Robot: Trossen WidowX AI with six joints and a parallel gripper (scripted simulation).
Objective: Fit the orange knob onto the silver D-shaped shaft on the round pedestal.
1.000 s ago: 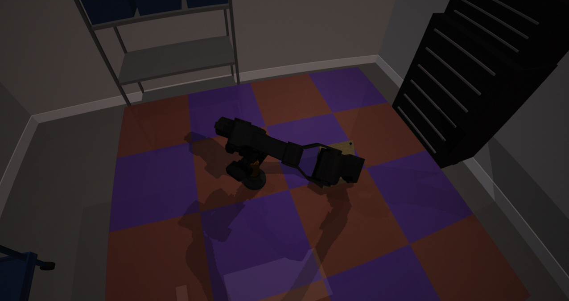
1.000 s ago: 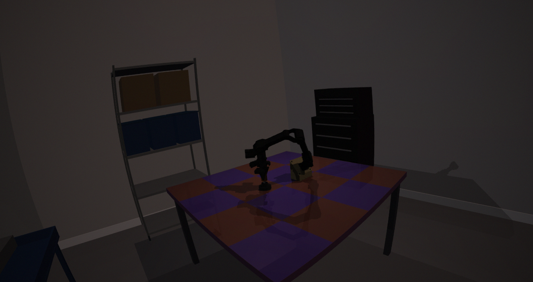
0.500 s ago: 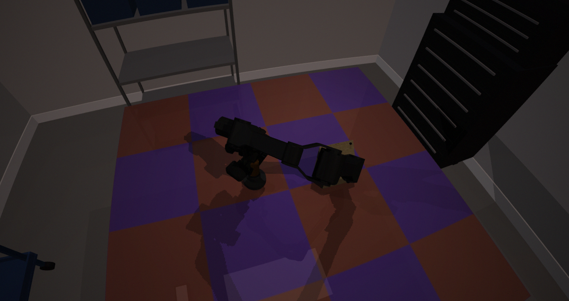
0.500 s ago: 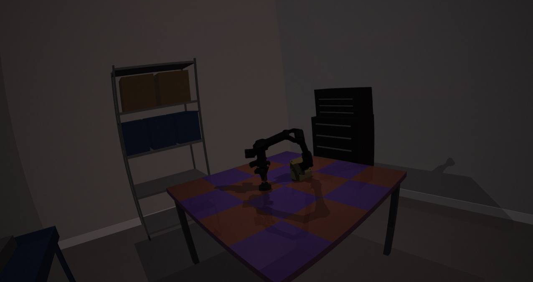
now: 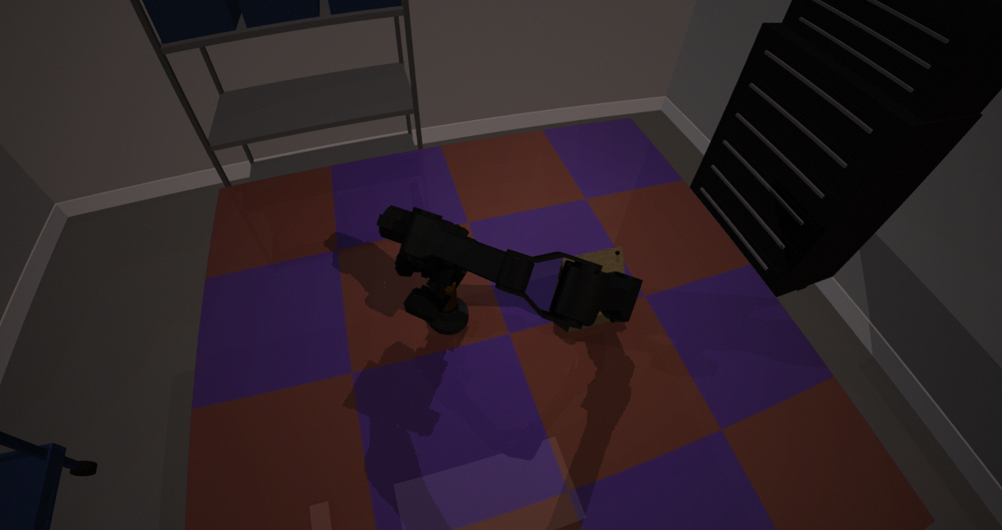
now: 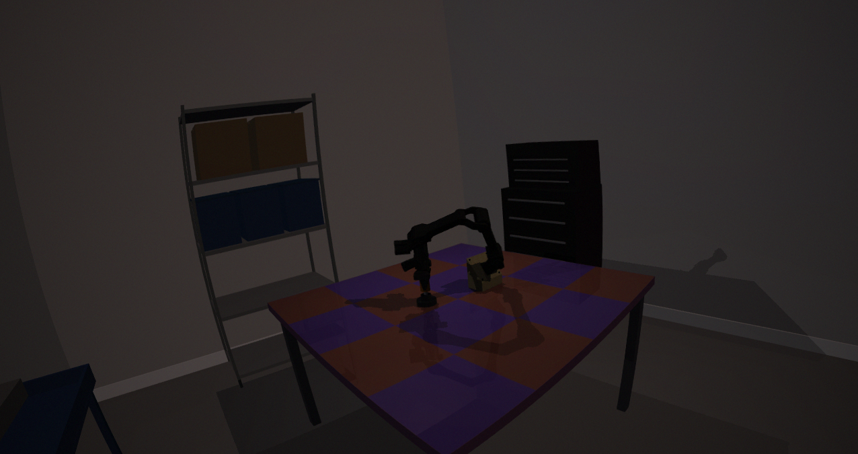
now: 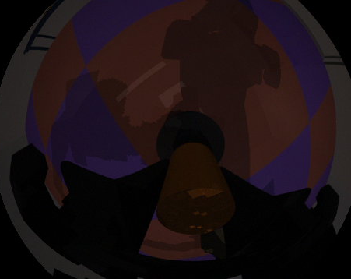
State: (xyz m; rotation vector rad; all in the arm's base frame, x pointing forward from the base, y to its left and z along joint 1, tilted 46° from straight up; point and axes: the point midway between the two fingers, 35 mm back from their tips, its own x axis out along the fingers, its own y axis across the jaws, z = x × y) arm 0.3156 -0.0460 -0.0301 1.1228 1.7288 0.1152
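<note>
My gripper tip is 3 cm below the orange knob. From my gripper tip the other things lie so: dark round pedestal (4 cm below).
</note>
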